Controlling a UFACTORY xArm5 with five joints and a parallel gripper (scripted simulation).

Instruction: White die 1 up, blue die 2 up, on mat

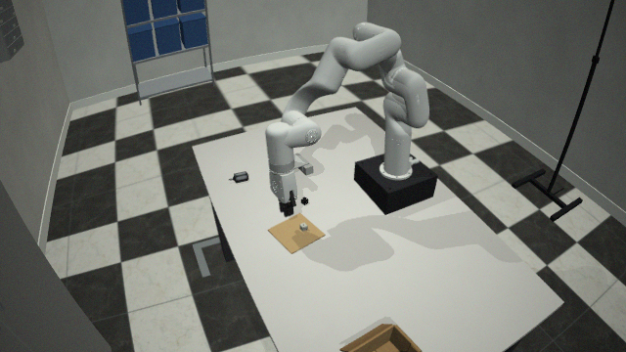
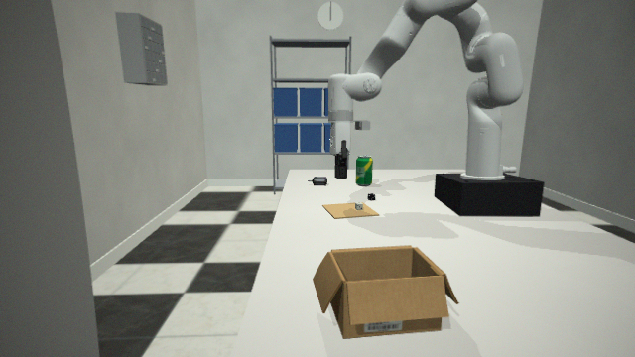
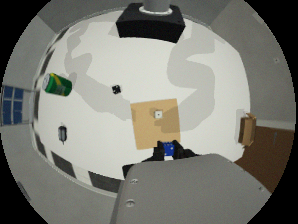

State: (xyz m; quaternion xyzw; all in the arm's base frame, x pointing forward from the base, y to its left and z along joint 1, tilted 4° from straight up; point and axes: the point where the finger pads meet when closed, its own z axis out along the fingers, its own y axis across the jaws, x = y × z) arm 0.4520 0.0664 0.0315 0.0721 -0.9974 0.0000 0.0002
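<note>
Right now my hand is 30 mm past the tan mat and 120 mm above it. Round my hand: blue die: 10 mm below; black die: 110 mm behind, 130 mm to the right, 120 mm below; white die: 60 mm behind, 10 mm to the right, 110 mm below.
</note>
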